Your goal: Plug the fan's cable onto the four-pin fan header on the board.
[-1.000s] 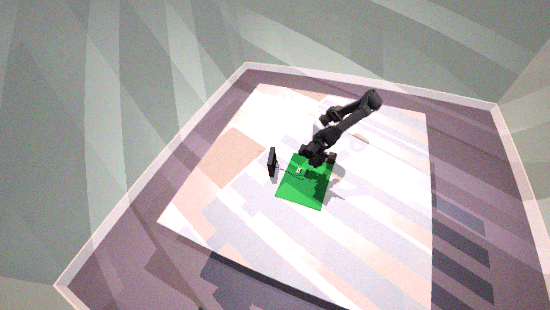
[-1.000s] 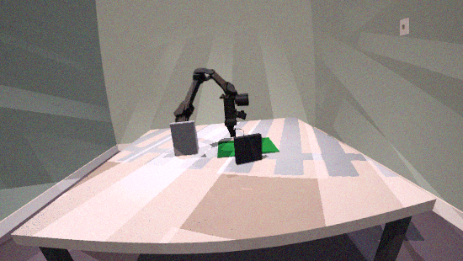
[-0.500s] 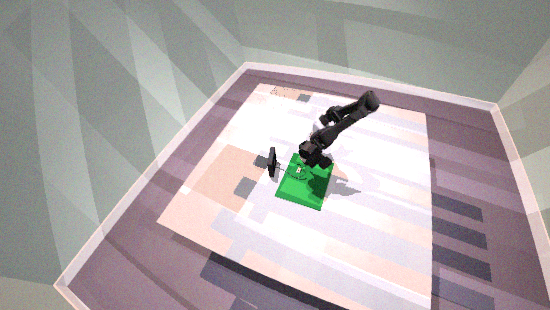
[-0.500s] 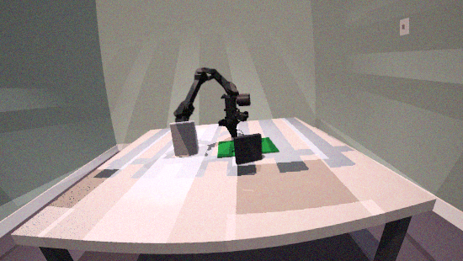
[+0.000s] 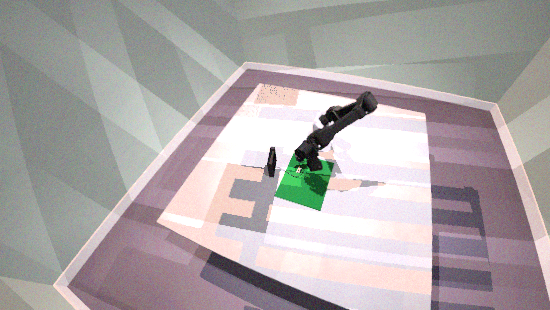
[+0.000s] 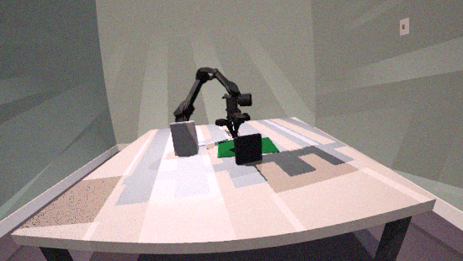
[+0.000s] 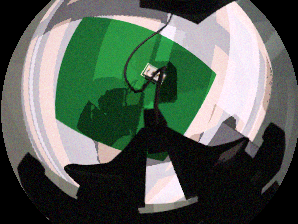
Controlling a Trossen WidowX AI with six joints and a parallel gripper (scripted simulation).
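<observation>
Right now my gripper tip is 6 cm short of the green board and 8 cm above it. The rest, counted from my gripper tip: black fan (7 cm ahead, 19 cm to the right, 1 cm below); then dark plug (1 cm to the right, 1 cm above).
</observation>
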